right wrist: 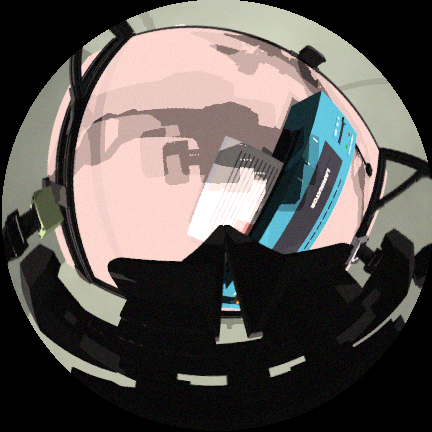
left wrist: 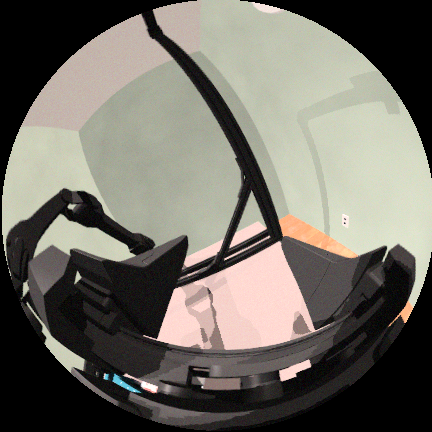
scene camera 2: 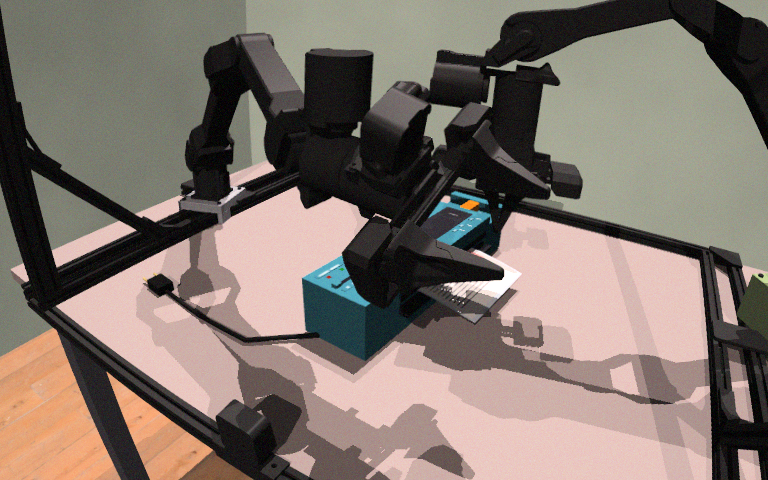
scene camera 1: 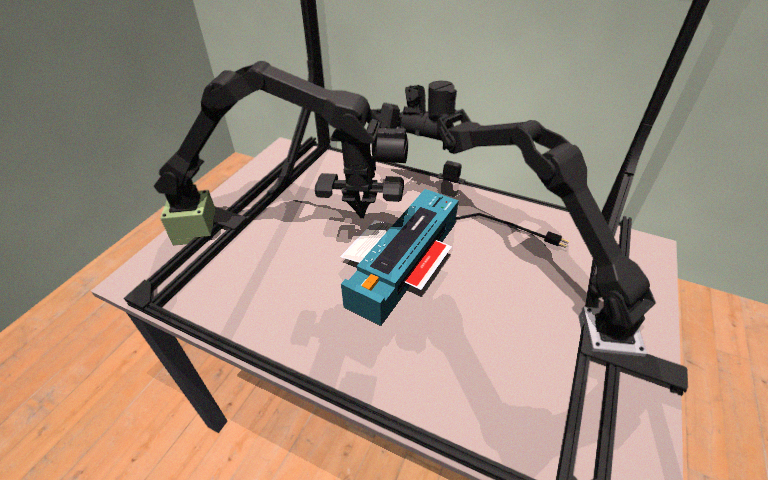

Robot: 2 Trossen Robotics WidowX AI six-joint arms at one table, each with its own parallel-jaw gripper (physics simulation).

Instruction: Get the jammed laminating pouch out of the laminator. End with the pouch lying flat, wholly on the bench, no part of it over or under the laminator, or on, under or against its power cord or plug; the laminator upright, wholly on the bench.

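Note:
The teal laminator (scene camera 1: 365, 300) (scene camera 2: 339, 316) (right wrist: 320, 115) stands upright on the bench. The pouch (scene camera 1: 428, 263) (scene camera 2: 509, 277) (right wrist: 220, 195) sticks out on both long sides: a red-and-white end at the right in scene camera 1, a white lined end at the left. Its middle is hidden inside the laminator. My right gripper (scene camera 1: 362, 213) (scene camera 2: 497, 226) (right wrist: 223, 229) is shut and empty, pointing down above the lined-end side, apart from the pouch. My left gripper (scene camera 2: 525, 233) (left wrist: 236, 241) is open and empty, high over the laminator's cord end; the right arm partly hides it in scene camera 1.
The black cord (scene camera 1: 498, 219) (scene camera 2: 246, 339) runs from the laminator's far end in scene camera 1 to the plug (scene camera 1: 553, 237) (scene camera 2: 160, 283) on the bench. An orange button (scene camera 1: 369, 281) (scene camera 2: 469, 204) is on the near end. Black rails frame the bench; the two wrists are close together.

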